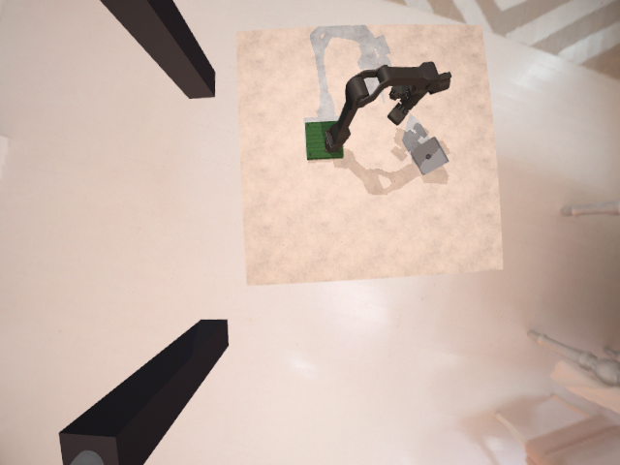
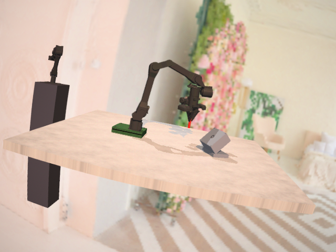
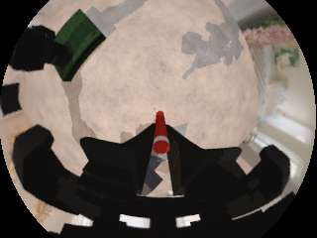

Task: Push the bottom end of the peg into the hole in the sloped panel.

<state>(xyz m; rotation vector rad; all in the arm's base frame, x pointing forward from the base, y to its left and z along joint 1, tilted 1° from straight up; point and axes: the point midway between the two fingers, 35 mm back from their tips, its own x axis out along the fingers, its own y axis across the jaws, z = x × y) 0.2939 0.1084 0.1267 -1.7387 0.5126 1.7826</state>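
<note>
Now: the grey sloped panel 150 mm ahead of my gripper tip, 190 mm to the right of it and 50 mm below it. From my gripper tip the other things lie so: red peg (20 mm above).
</note>
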